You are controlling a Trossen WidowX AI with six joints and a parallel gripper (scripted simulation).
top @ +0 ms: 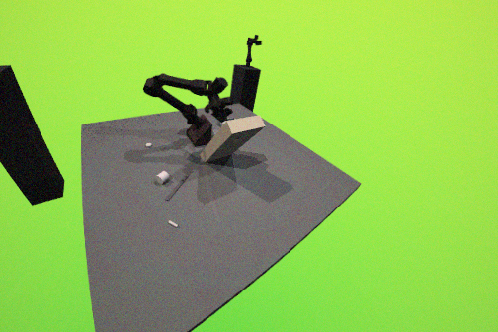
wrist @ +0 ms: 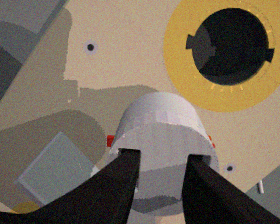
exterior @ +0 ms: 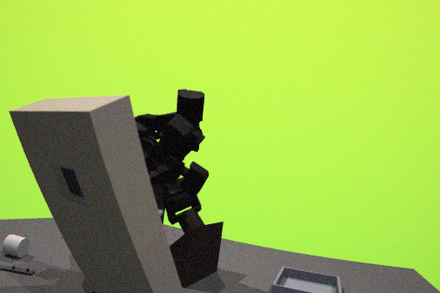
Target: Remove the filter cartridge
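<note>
Right now my gripper tip is 10 mm short of the white round filter cartridge and 10 mm above it. The rest, counted from my gripper tip: beige service panel 50 mm ahead, 60 mm below; then grey tray 330 mm behind, 280 mm to the left, 220 mm below; then white peg 260 mm ahead, 370 mm to the right, 230 mm below.
</note>
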